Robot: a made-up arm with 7 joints. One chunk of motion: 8 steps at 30 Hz.
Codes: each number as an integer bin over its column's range. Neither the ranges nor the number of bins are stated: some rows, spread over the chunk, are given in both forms.
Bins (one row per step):
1: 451 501 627 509 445 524 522
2: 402 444 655 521 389 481 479
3: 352 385 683 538 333 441 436
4: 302 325 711 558 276 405 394
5: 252 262 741 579 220 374 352
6: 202 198 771 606 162 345 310
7: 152 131 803 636 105 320 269
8: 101 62 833 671 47 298 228
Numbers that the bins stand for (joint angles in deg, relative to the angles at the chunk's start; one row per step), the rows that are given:
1: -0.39 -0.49 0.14 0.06 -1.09 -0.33 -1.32
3: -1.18 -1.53 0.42 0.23 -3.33 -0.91 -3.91
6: -2.38 -3.22 0.86 0.64 -6.76 -1.58 -7.69
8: -3.19 -4.44 1.17 1.03 -9.06 -1.91 -10.15
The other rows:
2: -0.78 -1.00 0.28 0.13 -2.21 -0.63 -2.62
4: -1.58 -2.07 0.56 0.35 -4.47 -1.16 -5.17
5: -1.98 -2.64 0.71 0.48 -5.60 -1.38 -6.43
7: -2.78 -3.82 1.02 0.82 -7.90 -1.76 -8.92

